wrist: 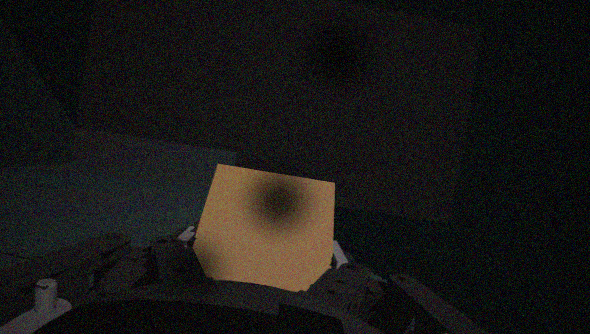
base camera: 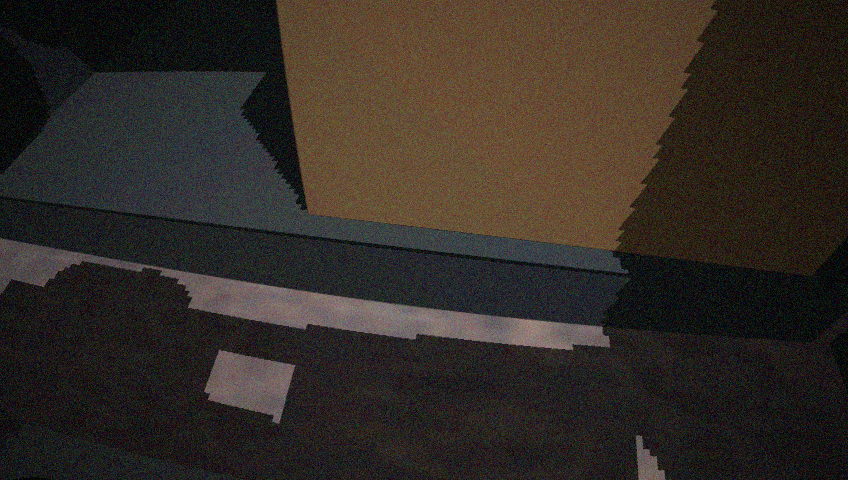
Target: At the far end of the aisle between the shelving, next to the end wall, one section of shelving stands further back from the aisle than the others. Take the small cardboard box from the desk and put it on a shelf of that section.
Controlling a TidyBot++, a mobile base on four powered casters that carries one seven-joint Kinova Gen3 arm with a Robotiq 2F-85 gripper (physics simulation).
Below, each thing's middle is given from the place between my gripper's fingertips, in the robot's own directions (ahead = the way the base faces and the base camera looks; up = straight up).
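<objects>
I see the small cardboard box [wrist: 260, 227], and it sits 10 mm below my hand and 20 mm behind it.
</objects>
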